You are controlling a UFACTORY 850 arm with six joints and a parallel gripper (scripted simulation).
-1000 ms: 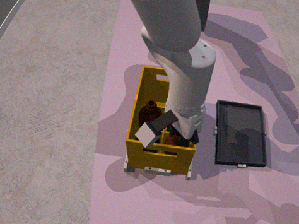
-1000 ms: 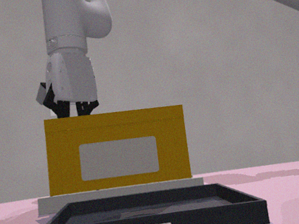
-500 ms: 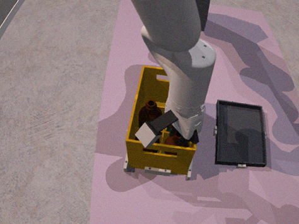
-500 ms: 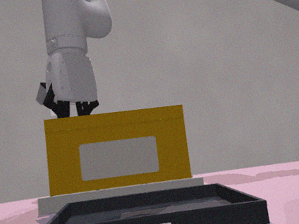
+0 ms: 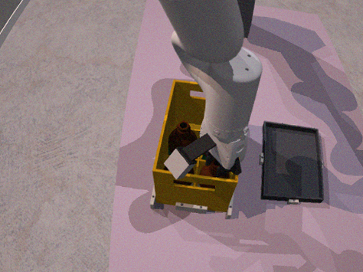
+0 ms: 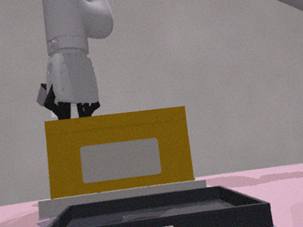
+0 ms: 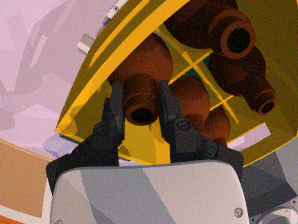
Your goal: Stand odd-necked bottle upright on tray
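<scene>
Now: the yellow crate 9 cm behind my hand, 7 cm below it and 3 cm to the right of it. Also, from my hand: tray 25 cm to the left, 15 cm below, 8 cm behind; bottle 17 cm behind, 7 cm below, 3 cm to the left.
</scene>
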